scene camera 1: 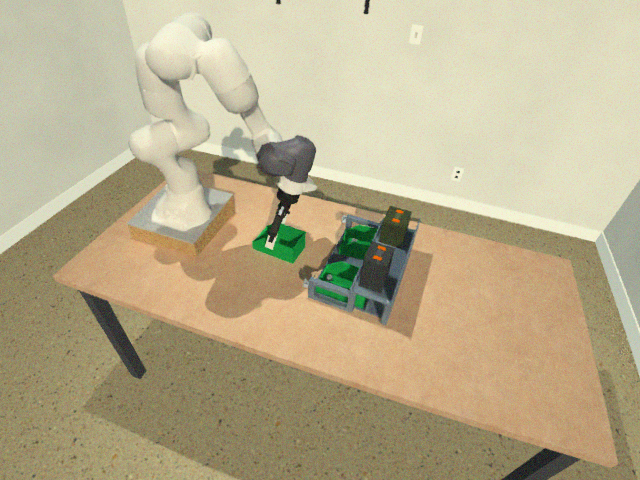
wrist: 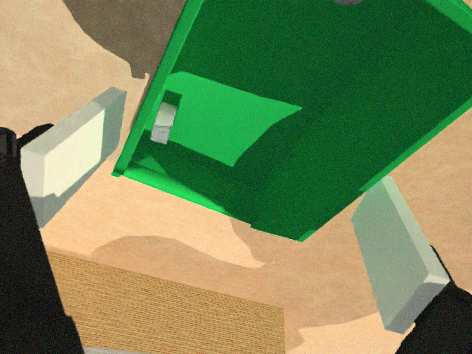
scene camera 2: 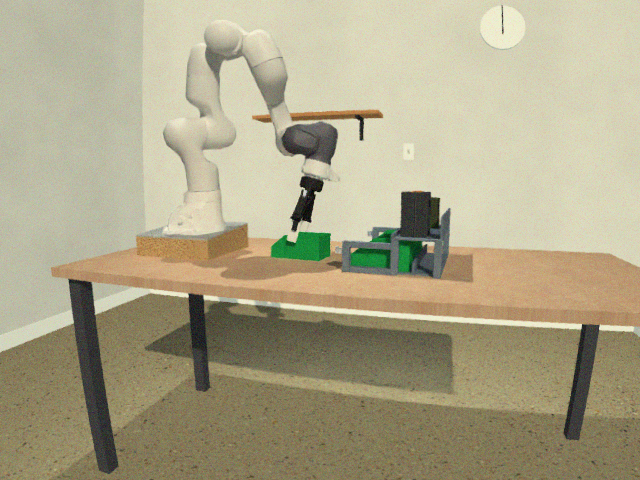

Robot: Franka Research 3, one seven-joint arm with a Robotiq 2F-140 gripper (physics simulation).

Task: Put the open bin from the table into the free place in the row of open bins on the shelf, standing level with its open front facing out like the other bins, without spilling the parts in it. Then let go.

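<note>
The green open bin (scene camera 1: 281,251) (scene camera 2: 316,248) (wrist: 350,100) stands level on the table. A light grey part (wrist: 163,122) lies in it near one side wall. My gripper (scene camera 1: 276,232) (scene camera 2: 298,231) (wrist: 245,158) is open and tilted, with its fingertips around rim height. Its pads stand on either side of the bin's sloped end, apart from the walls in the wrist view. The grey shelf (scene camera 1: 352,302) (scene camera 2: 394,255) holds a near green bin (scene camera 1: 341,273) (scene camera 2: 369,258) and a far green bin (scene camera 1: 361,232). A dark gap shows between them. The shelf does not show in the wrist view.
Two dark boxes with orange marks (scene camera 1: 376,268) (scene camera 1: 395,227) stand on the shelf's upper level, behind the row. The robot's wood-sided base (scene camera 1: 165,242) (scene camera 2: 173,246) (wrist: 165,305) stands left of the loose bin. The table (scene camera 1: 491,335) (scene camera 2: 532,279) extends right of the shelf.
</note>
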